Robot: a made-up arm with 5 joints.
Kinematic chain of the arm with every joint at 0, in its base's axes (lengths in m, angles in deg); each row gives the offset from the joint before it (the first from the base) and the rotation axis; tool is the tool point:
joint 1: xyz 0 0 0.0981 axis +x
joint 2: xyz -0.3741 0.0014 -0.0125 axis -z
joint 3: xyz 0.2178 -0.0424 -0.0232 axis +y
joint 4: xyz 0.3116 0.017 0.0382 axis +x
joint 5: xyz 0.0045 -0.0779 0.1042 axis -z
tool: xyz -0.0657 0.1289 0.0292
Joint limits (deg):
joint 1: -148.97..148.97
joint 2: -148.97..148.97
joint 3: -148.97..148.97
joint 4: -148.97..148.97
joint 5: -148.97..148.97
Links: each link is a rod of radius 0.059 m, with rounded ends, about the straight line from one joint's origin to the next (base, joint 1, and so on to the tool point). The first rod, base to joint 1, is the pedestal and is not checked.
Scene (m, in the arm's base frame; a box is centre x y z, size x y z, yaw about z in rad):
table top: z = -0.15
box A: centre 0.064 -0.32 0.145 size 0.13 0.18 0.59 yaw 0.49
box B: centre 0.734 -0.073 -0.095 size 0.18 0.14 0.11 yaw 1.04
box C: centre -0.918 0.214 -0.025 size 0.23 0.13 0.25 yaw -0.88
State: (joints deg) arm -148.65 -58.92 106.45 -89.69 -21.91
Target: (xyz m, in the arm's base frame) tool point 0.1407 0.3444 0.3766
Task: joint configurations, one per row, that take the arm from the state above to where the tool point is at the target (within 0.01 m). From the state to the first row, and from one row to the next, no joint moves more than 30 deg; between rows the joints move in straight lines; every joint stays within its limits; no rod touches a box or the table.
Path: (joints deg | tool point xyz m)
1: -148.70 -33.25 105.49 -94.38 -13.99 | -0.3016 -0.2781 0.2192
2: -148.76 -7.57 104.52 -99.06 -6.06 | -0.2548 -0.2348 0.2584
3: -148.81 18.10 103.56 -103.75 1.86 | -0.2370 -0.1865 0.3039
4: -148.86 43.78 102.60 -108.43 9.79 | -0.2462 -0.1431 0.3494
5: -148.92 69.45 101.63 -113.12 17.71 | -0.2765 -0.1122 0.3895
6: -148.97 95.13 100.67 -117.80 25.63 | -0.3199 -0.0985 0.4211
7: -148.97 92.25 75.70 -108.10 32.98 | -0.3025 0.0111 0.5399
8: -148.97 89.36 50.73 -98.39 40.32 | -0.2722 0.1731 0.5917
9: -148.97 86.48 25.76 -88.68 47.67 | -0.2318 0.3480 0.5523
10: -148.97 66.32 23.06 -65.63 65.51 | -0.0256 0.3722 0.4838
11: -148.97 46.16 20.36 -42.58 83.36 | 0.1407 0.3444 0.3766

